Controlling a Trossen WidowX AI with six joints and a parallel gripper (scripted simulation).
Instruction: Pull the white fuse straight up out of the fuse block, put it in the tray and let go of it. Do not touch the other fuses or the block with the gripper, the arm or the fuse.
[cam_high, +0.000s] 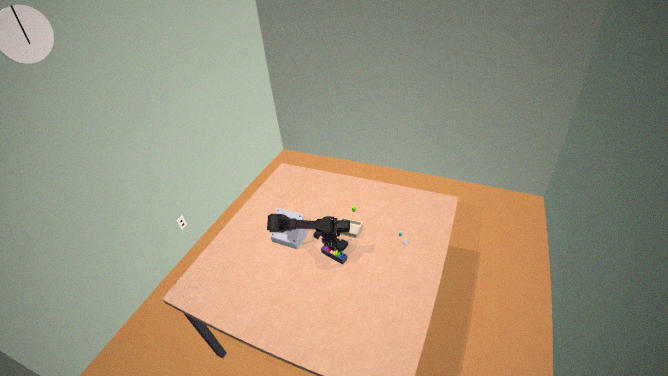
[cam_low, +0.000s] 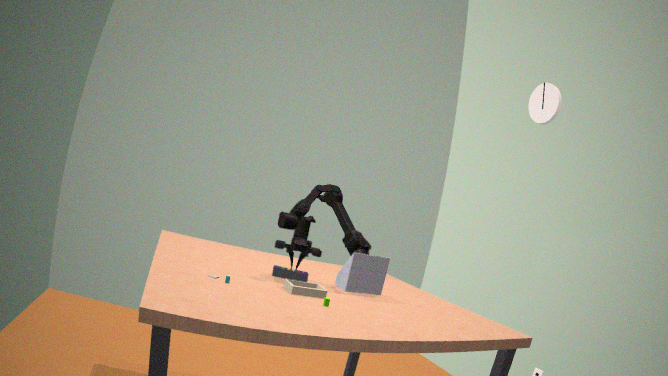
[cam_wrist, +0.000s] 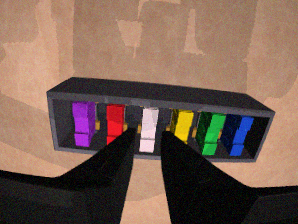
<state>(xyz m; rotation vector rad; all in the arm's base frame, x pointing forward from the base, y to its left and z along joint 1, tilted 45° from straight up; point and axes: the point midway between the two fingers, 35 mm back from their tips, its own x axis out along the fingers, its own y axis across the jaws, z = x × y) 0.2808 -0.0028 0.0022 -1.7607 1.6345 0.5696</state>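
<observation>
The white fuse is 20 mm below my gripper tip. From my gripper tip the other things lie so: green cube: 360 mm to the left, 60 mm behind, 30 mm below; then teal block: 290 mm to the left, 270 mm ahead, 30 mm below; then tray: 210 mm to the left, 40 mm below, 20 mm behind.
</observation>
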